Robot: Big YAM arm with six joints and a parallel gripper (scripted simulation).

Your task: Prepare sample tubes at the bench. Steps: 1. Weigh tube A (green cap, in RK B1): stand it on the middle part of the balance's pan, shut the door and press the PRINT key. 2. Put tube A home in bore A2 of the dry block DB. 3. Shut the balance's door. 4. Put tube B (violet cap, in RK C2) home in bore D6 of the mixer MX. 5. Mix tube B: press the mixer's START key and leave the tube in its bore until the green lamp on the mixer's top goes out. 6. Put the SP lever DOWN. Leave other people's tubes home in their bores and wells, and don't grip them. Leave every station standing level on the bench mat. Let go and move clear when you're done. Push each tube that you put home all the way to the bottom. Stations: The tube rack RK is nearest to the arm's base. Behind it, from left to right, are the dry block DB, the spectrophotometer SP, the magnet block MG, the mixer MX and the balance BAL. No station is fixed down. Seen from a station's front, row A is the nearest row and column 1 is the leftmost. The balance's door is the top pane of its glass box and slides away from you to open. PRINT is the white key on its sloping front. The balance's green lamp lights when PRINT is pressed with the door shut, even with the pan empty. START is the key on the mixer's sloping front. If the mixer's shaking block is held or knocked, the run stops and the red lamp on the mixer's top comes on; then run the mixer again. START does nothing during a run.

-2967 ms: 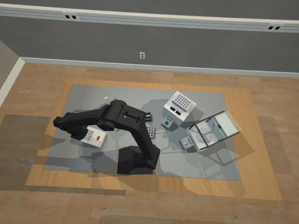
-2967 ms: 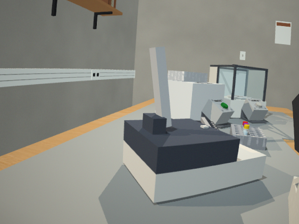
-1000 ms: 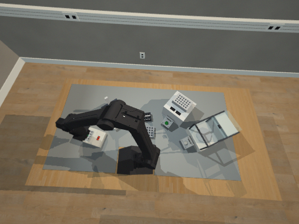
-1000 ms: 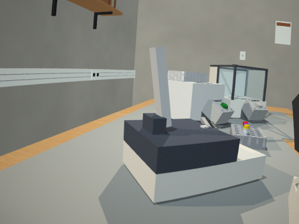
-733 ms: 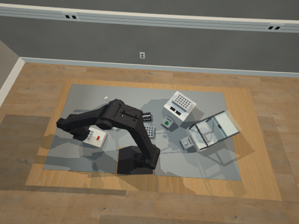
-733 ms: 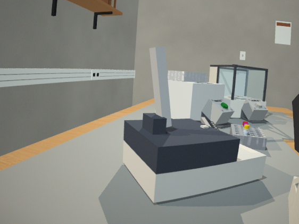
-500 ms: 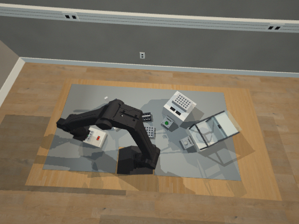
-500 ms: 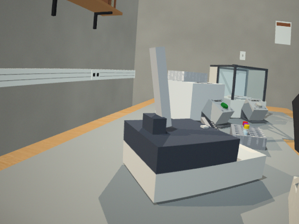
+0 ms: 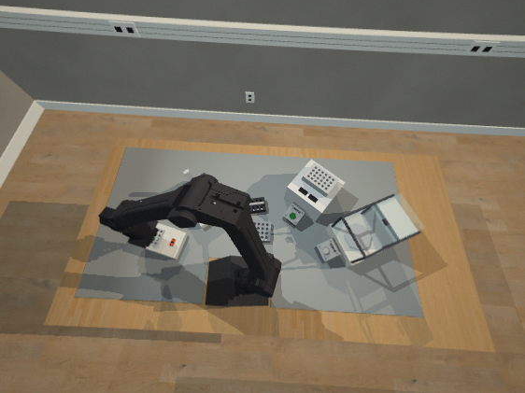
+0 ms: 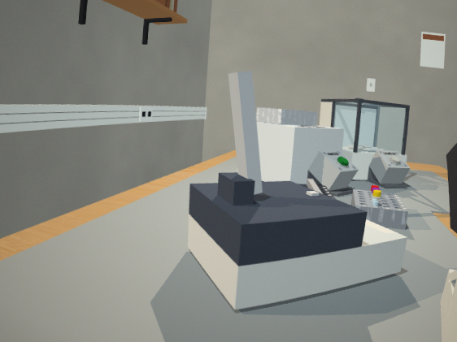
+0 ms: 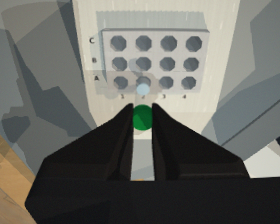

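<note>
My gripper is now 10 mm to the left of the dry block and 80 mm above it. Also, from my hand: SP lever: 230 mm ahead, 150 mm to the right, 30 mm above; rack RK: 10 mm ahead, 410 mm to the right, 100 mm below; violet-capped tube B: 20 mm ahead, 380 mm to the right, 90 mm below.
</note>
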